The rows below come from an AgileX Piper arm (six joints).
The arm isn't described. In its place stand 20 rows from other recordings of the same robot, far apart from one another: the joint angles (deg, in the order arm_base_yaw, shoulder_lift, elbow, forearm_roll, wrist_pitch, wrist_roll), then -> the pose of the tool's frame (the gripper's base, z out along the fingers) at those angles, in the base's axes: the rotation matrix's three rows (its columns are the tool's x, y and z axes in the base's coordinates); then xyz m.
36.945, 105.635, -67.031, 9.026, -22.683, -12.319 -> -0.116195, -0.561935, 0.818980; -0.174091, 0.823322, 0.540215; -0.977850, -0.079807, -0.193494; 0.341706, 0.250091, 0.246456
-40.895, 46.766, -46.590, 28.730, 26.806, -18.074 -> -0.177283, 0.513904, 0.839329; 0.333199, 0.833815, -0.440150; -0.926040, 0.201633, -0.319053; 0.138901, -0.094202, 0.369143
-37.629, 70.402, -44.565, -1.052, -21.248, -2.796 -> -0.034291, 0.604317, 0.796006; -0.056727, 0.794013, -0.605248; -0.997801, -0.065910, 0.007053; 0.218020, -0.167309, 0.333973
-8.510, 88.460, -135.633, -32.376, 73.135, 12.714 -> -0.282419, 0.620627, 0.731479; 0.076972, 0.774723, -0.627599; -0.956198, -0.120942, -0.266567; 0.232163, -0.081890, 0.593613
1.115, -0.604, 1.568, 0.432, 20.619, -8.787 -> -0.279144, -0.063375, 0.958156; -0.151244, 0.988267, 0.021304; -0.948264, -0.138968, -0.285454; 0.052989, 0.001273, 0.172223
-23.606, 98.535, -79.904, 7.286, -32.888, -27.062 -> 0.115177, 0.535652, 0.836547; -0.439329, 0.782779, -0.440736; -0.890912, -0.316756, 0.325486; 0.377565, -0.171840, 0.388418
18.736, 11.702, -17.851, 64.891, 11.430, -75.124 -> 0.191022, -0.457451, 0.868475; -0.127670, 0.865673, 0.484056; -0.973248, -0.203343, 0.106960; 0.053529, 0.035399, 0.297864
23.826, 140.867, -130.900, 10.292, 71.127, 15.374 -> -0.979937, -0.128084, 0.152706; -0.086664, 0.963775, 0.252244; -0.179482, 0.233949, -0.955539; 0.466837, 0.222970, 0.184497
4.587, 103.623, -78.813, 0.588, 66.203, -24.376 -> -0.874467, -0.480222, 0.068510; -0.480402, 0.876922, 0.014917; -0.067241, -0.019868, -0.997539; 0.352524, 0.029140, 0.233274
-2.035, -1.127, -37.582, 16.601, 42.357, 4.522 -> -0.003156, -0.163514, 0.986536; 0.286316, 0.945091, 0.157561; -0.958130, 0.282958, 0.043833; -0.027180, 0.018494, 0.349192
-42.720, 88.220, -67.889, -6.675, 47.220, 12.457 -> -0.547590, 0.787901, 0.281703; 0.692345, 0.615703, -0.376255; -0.469898, -0.010998, -0.882652; 0.229481, -0.222474, 0.281033
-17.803, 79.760, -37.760, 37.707, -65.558, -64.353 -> -0.282111, 0.781056, 0.557105; -0.543436, 0.348451, -0.763714; -0.790627, -0.518203, 0.326152; 0.242336, -0.131038, 0.304087
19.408, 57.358, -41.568, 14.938, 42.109, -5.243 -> -0.782833, -0.348526, 0.515464; -0.167505, 0.915868, 0.364866; -0.599262, 0.199286, -0.775351; 0.170108, 0.076608, 0.285708
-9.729, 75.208, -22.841, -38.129, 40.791, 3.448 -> -0.964176, -0.257291, 0.064543; -0.260109, 0.869294, -0.420323; 0.052039, -0.422053, -0.905076; 0.154931, -0.063806, 0.153940
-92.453, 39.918, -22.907, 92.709, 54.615, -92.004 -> 0.034692, 0.613365, 0.789038; 0.178794, 0.772967, -0.608733; -0.983275, 0.162193, -0.082850; 0.069319, -0.113363, 0.295599
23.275, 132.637, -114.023, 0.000, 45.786, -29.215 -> -0.497273, -0.730823, 0.467565; -0.745231, 0.635752, 0.201124; -0.444241, -0.248431, -0.860774; 0.472987, 0.203456, 0.188594
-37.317, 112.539, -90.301, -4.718, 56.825, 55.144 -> 0.027462, 0.983781, 0.177257; 0.975036, 0.012725, -0.221682; -0.220342, 0.178920, -0.958873; 0.326226, -0.256548, 0.228446
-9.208, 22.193, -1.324, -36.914, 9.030, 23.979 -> -0.431572, 0.154517, 0.888747; -0.149916, 0.959234, -0.239571; -0.889534, -0.236630, -0.390814; 0.081180, -0.021850, 0.182428
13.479, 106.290, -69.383, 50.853, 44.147, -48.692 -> -0.807785, -0.538228, 0.240405; -0.303531, 0.729385, 0.613080; -0.505324, 0.422266, -0.752555; 0.353246, 0.135217, 0.200867
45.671, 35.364, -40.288, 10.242, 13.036, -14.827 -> 0.027308, -0.743101, 0.668622; -0.092781, 0.664100, 0.741864; -0.995312, -0.082294, -0.050810; 0.085488, 0.092738, 0.378168
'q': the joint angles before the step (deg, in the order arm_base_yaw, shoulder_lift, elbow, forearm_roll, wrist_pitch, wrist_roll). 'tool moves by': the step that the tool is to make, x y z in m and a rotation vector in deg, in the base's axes. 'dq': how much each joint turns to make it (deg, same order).
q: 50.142 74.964 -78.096 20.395 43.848 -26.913
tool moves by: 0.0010 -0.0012 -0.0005 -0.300 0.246 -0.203
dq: -0.349 -0.004 0.004 0.017 0.414 -0.001
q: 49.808 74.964 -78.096 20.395 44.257 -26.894
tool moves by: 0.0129 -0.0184 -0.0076 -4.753 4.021 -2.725
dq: -5.042 -0.011 -0.007 0.064 6.657 -0.005
